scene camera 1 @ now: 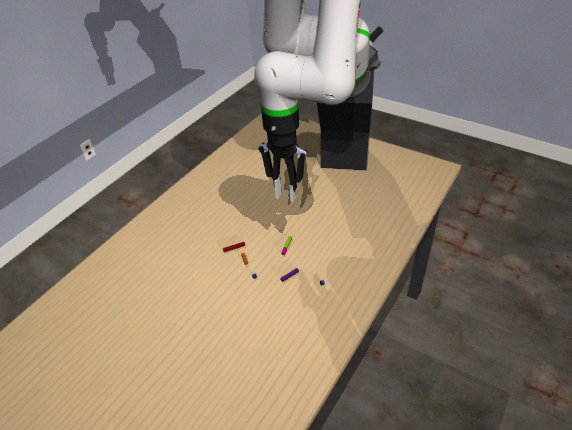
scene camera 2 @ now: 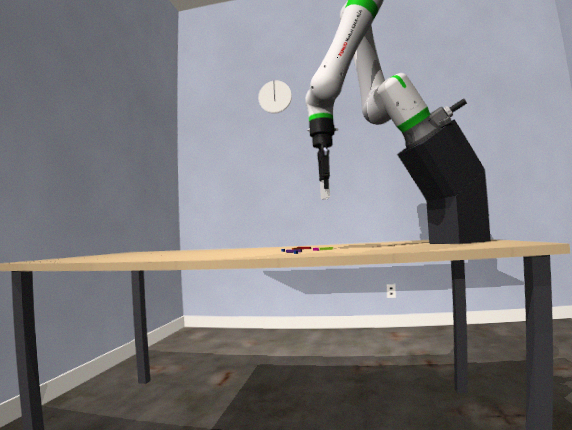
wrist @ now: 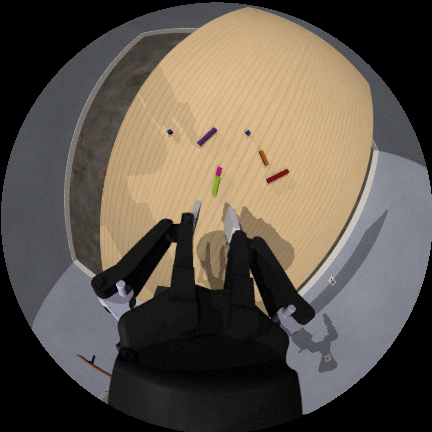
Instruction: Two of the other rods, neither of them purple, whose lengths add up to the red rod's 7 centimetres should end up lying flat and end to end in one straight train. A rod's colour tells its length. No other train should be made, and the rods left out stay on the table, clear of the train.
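A lime rod and a magenta rod lie flat end to end in one straight line, with no gap that I can see. The red rod lies apart from them. An orange rod lies near the red rod, not touching it. A purple rod lies apart on the other side. My gripper is open and empty, high above the table on the robot-base side of the lime rod.
One small blue cube lies beyond the orange rod. Another blue cube lies beyond the purple rod, toward a long edge of the table. The robot's dark pedestal stands at the table's far end.
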